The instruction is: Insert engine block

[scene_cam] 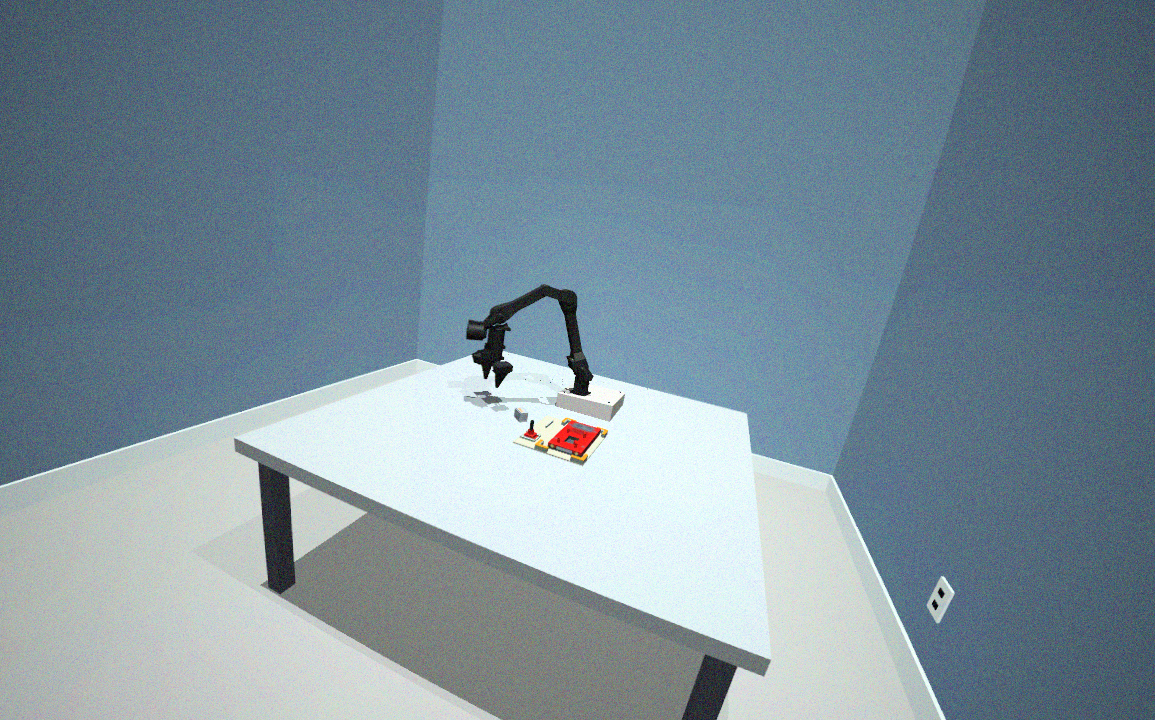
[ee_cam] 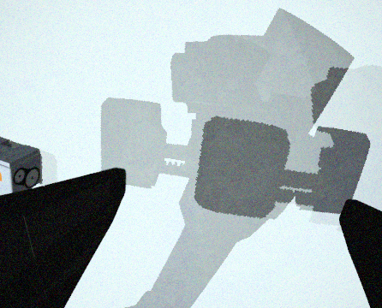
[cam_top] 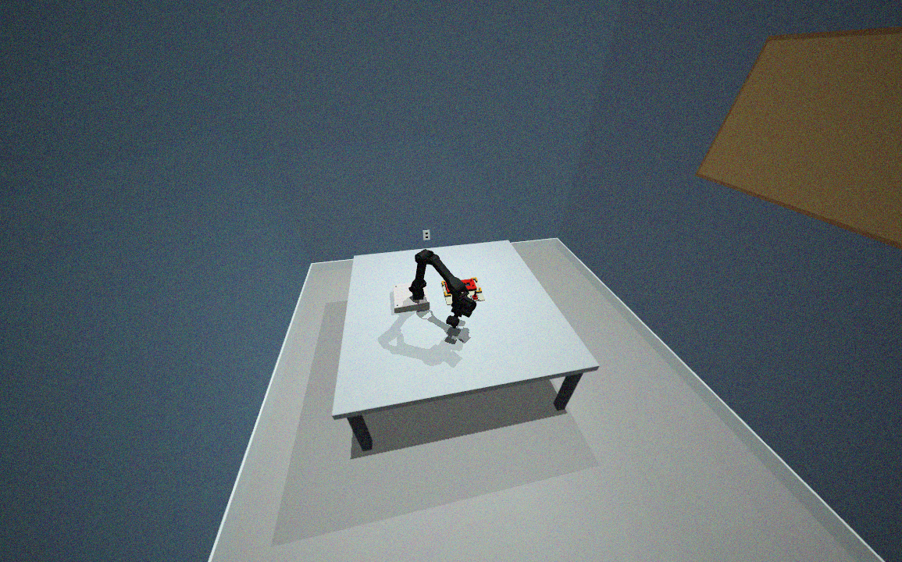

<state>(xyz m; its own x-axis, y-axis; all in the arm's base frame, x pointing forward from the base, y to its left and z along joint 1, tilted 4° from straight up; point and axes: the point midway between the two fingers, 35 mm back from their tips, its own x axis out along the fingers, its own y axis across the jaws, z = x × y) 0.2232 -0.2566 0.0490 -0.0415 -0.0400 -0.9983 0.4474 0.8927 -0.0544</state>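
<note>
Right now my gripper tip is 50 mm short of the engine block, 170 mm to the right of it and 60 mm above it.
</note>
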